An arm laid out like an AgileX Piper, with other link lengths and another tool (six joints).
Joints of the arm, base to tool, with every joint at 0 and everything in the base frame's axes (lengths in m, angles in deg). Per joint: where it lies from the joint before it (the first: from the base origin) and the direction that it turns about. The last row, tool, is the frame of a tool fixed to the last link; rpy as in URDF.
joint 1: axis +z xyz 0 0 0.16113
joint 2: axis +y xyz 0 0 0
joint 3: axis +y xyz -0.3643 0 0.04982
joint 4: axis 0.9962 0 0.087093 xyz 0.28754 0 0.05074
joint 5: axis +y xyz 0 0 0
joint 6: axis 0.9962 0 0.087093 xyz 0.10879 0 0.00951
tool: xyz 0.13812 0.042 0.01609 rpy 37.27 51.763 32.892
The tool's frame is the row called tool.
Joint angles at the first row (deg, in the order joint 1, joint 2, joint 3, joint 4, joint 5, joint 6):
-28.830 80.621 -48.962 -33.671 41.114 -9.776
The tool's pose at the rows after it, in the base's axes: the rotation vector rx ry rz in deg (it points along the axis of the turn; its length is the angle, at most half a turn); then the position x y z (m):
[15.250 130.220 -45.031 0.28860 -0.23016 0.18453]
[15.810 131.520 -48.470 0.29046 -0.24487 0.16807]
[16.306 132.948 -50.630 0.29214 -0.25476 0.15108]
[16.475 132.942 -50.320 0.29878 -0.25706 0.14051]
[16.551 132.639 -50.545 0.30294 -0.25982 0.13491]
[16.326 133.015 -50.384 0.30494 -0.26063 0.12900]
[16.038 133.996 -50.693 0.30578 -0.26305 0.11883]
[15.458 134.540 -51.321 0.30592 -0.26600 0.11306]
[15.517 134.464 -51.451 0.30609 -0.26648 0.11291]
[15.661 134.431 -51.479 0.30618 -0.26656 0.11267]
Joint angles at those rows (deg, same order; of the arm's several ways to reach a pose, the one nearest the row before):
-27.758 83.155 -48.962 -39.101 40.965 -3.621
-27.711 86.823 -48.945 -44.684 40.966 2.206
-27.711 90.233 -48.946 -48.557 40.966 6.597
-27.711 92.146 -48.946 -49.929 39.593 8.693
-27.712 93.284 -48.947 -51.413 38.784 10.567
-27.711 94.273 -48.945 -52.032 38.306 11.239
-27.712 96.008 -48.946 -53.368 38.088 12.585
-27.711 97.110 -48.946 -54.821 38.072 13.697
-27.710 97.173 -48.947 -55.036 38.073 13.969
-27.711 97.217 -48.948 -55.073 38.074 14.130

